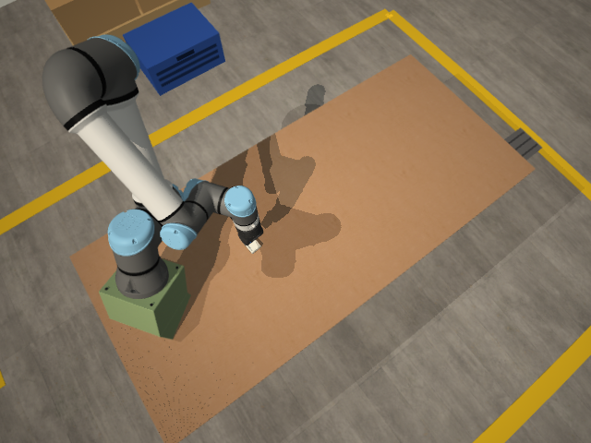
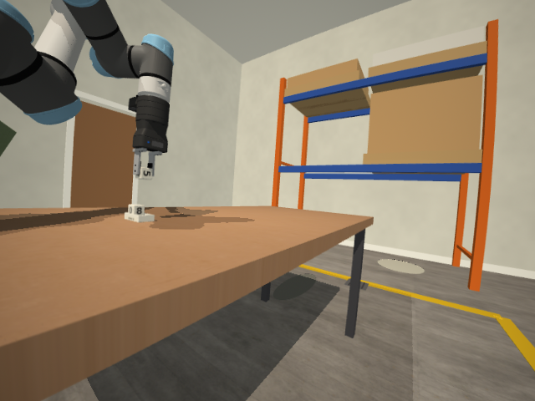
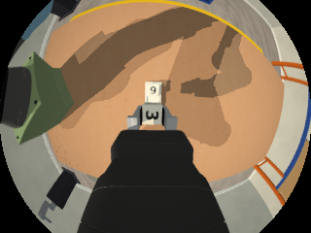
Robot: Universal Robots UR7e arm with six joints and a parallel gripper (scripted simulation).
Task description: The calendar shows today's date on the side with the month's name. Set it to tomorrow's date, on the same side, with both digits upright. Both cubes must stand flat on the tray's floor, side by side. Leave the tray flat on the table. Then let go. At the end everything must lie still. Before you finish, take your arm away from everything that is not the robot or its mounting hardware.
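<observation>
The white calendar tray is 130 mm below my hand and 20 mm to the left of it.
</observation>
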